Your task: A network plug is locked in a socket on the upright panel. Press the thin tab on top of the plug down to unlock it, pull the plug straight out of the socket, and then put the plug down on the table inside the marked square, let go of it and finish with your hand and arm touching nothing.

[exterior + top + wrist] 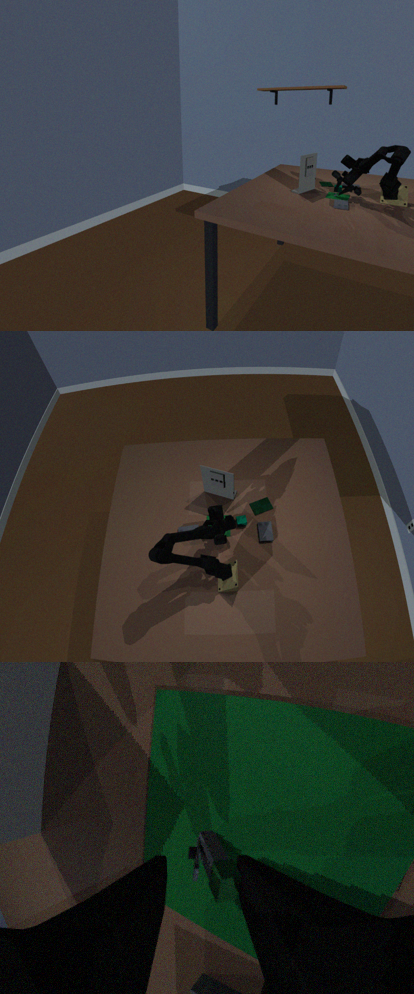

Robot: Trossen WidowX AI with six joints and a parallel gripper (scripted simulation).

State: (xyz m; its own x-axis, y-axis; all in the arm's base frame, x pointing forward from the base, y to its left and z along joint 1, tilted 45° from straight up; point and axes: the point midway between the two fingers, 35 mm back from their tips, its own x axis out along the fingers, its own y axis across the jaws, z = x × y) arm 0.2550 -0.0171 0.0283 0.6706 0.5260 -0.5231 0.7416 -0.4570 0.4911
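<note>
Now: gripper tip right at the network plug. Round my gripper tip: green square: 10 mm behind, 20 mm below; then teal cube: 10 mm behind, 120 mm to the right; then upright panel: 180 mm ahead, 40 mm to the right, 80 mm above.
</note>
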